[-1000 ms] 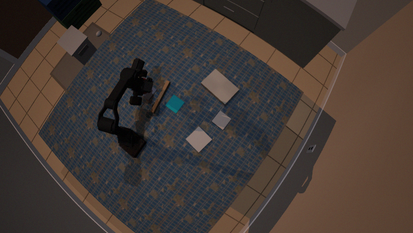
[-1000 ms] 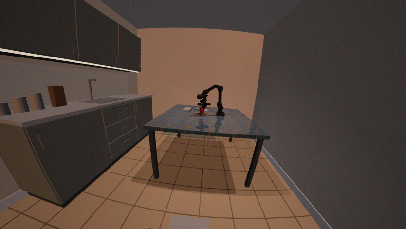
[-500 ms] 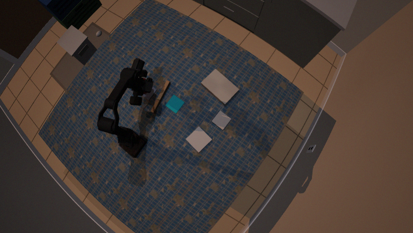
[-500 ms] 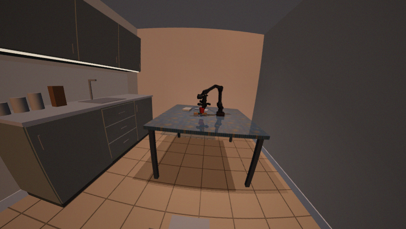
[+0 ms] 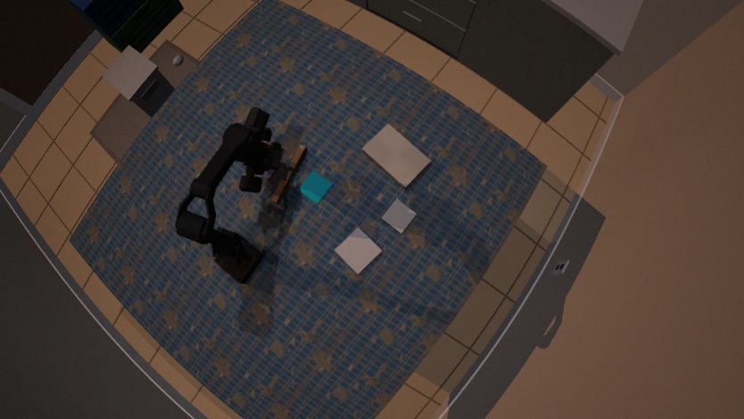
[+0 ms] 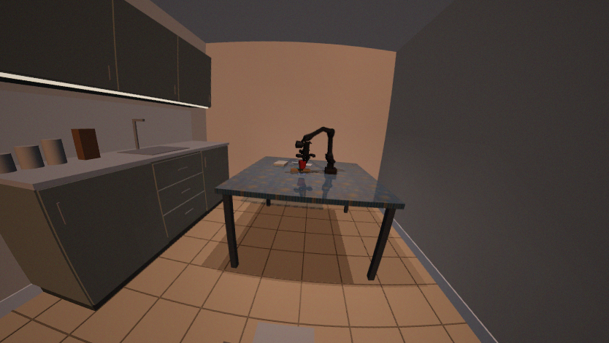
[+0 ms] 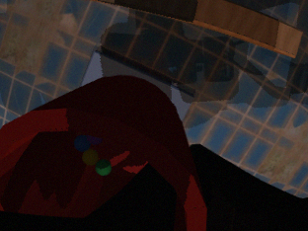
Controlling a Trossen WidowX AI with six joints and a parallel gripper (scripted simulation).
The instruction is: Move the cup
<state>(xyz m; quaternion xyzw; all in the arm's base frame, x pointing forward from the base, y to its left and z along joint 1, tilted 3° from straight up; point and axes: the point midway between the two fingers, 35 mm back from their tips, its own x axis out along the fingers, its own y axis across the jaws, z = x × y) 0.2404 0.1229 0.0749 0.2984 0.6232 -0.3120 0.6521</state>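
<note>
Right now the teal pad is 14 cm to the right of my gripper tip, 10 cm below it and 8 cm ahead of it. Round my gripper tip: pale blue pad: 10 cm below, 4 cm to the left, 2 cm ahead; then red cup: 2 cm to the left, 2 cm ahead; then wooden bar: 8 cm below, 5 cm to the right, 5 cm ahead.
</note>
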